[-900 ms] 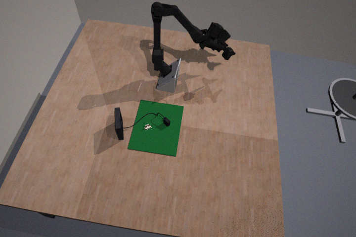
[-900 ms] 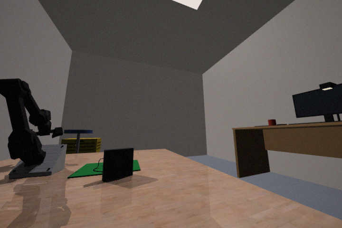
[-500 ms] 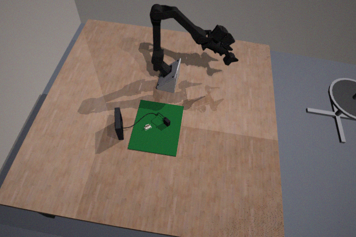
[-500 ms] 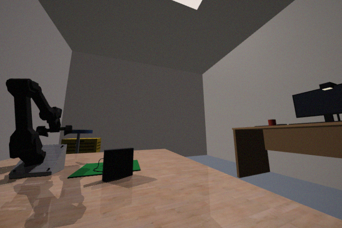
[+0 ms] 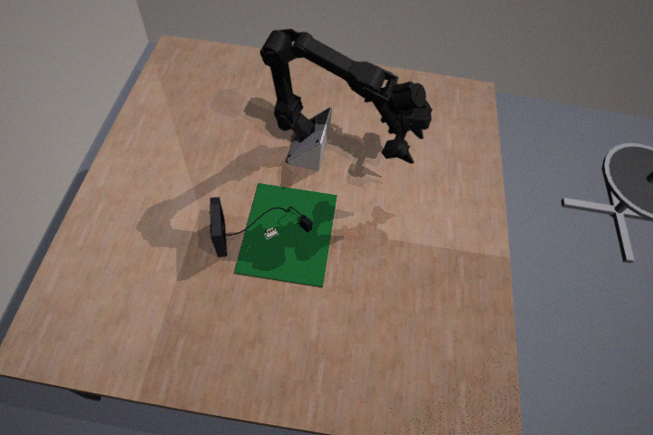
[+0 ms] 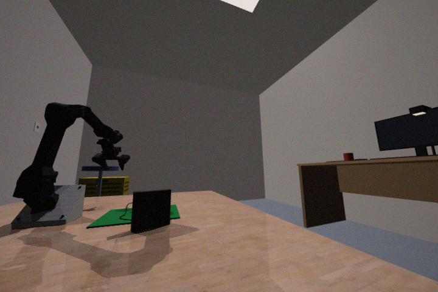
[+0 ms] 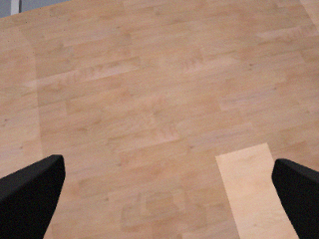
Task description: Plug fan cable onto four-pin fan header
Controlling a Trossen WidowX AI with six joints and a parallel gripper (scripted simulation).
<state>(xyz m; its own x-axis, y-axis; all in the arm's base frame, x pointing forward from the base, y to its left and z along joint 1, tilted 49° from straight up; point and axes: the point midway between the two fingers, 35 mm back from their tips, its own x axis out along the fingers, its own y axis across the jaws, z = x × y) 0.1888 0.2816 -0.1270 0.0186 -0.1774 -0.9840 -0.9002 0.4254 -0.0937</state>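
Now: the black plug 15 cm ahead of my gripper tip, 29 cm to the right of it and 18 cm below it. Also, from my gripper tip: green board: 17 cm ahead, 34 cm to the right, 21 cm below; white four-pin header: 18 cm ahead, 39 cm to the right, 20 cm below; black fan: 20 cm ahead, 52 cm to the right, 14 cm below.
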